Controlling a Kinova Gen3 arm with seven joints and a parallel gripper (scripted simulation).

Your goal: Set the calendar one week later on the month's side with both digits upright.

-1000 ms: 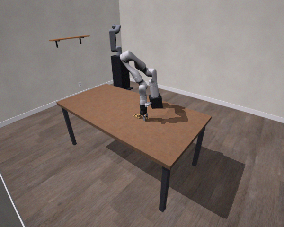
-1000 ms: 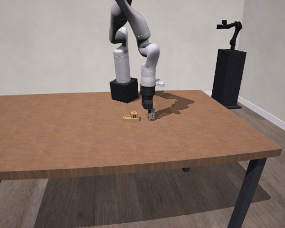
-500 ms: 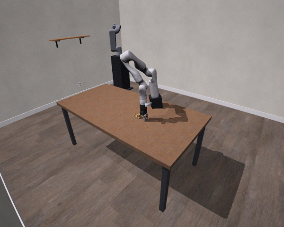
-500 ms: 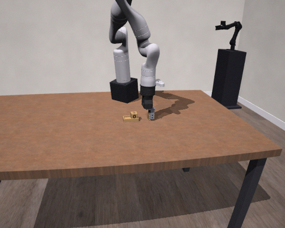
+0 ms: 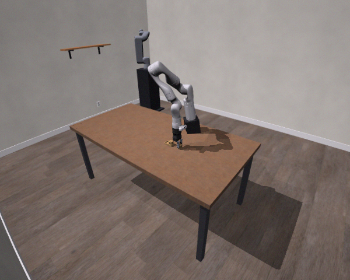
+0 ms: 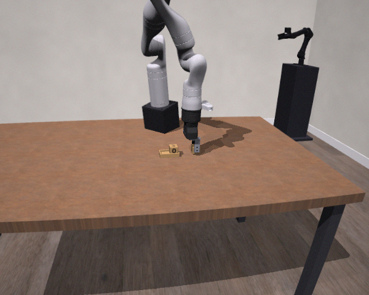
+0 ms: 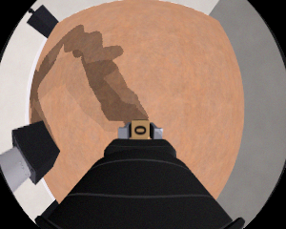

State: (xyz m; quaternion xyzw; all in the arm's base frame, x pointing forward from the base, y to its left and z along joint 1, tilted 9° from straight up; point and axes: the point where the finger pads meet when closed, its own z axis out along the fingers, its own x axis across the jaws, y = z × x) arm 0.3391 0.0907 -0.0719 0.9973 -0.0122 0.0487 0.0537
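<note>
The wooden tray is 110 mm to the right of my hand and 20 mm below it.
</note>
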